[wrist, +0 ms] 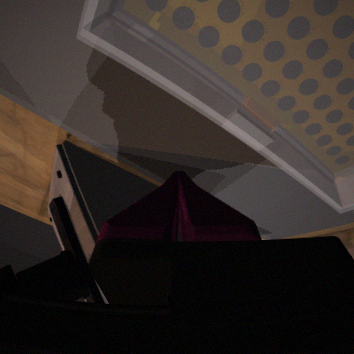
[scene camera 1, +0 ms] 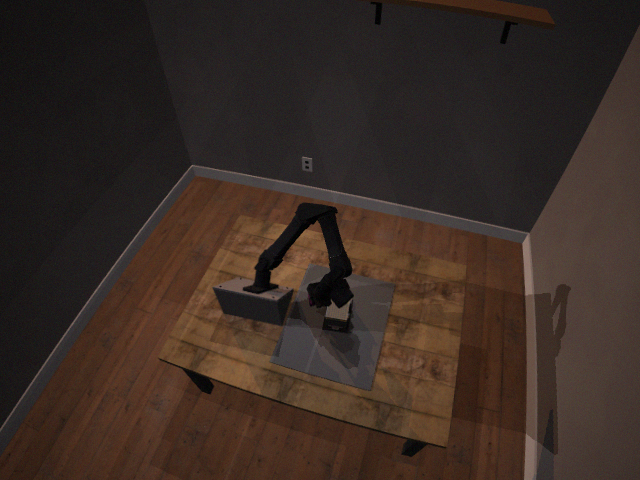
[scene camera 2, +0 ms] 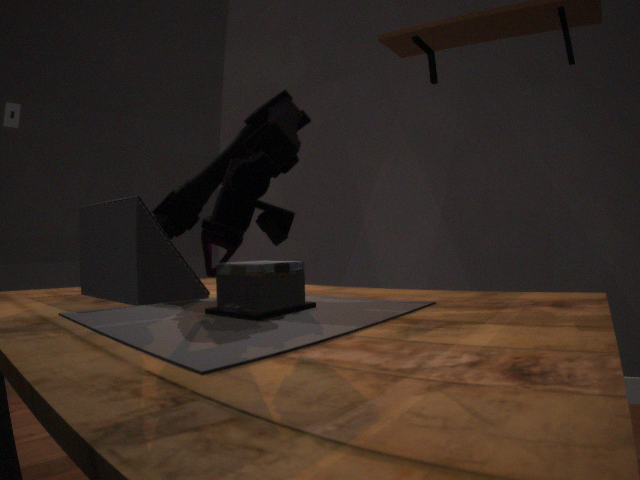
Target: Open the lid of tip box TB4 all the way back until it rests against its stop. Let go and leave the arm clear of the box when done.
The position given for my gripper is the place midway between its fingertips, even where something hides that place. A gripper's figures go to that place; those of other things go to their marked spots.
Scene:
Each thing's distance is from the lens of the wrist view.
my gripper [wrist: 178,178]: 0.13 m
lid [wrist: 272,81]: 0.05 m
grey mat [wrist: 58,77]: 0.18 m
The marked spots on the lid and the grey mat are 0.15 m apart.

